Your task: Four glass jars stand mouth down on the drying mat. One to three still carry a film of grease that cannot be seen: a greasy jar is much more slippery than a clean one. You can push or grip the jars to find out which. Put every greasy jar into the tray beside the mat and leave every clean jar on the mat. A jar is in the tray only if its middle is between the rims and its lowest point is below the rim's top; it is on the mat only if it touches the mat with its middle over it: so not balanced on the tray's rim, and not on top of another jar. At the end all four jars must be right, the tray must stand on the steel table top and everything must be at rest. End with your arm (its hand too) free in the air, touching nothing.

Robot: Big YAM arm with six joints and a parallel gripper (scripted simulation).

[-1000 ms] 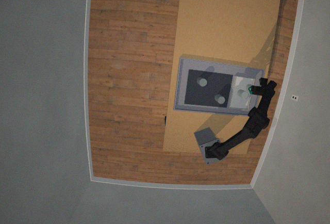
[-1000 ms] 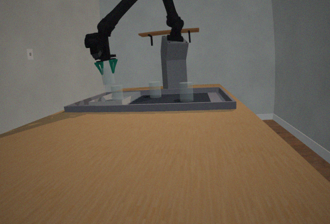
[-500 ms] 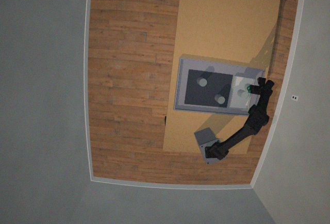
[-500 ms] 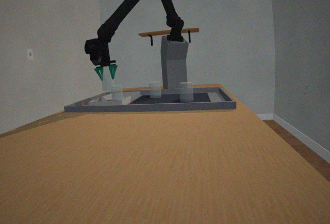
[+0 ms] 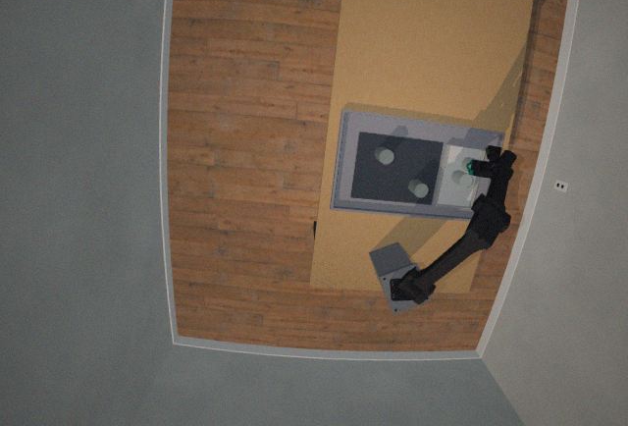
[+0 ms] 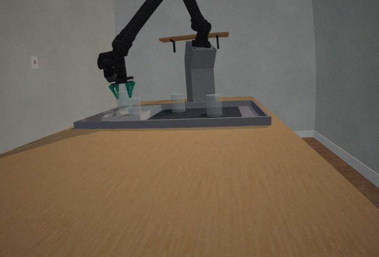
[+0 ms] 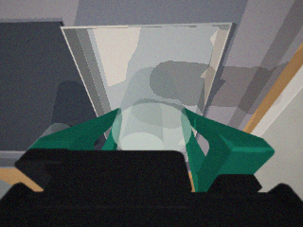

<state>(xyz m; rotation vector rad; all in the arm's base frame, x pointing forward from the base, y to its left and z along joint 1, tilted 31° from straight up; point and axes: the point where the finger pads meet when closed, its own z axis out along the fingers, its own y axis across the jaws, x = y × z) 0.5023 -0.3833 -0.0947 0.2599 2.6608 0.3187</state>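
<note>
Right now the pale tray is 7 cm behind my hand, 2 cm to the left of it and 10 cm below it. Round my hand: dark drying mat: 3 cm behind, 34 cm to the left, 11 cm below; rimmed steel table top: 3 cm behind, 23 cm to the left, 11 cm below.
</note>
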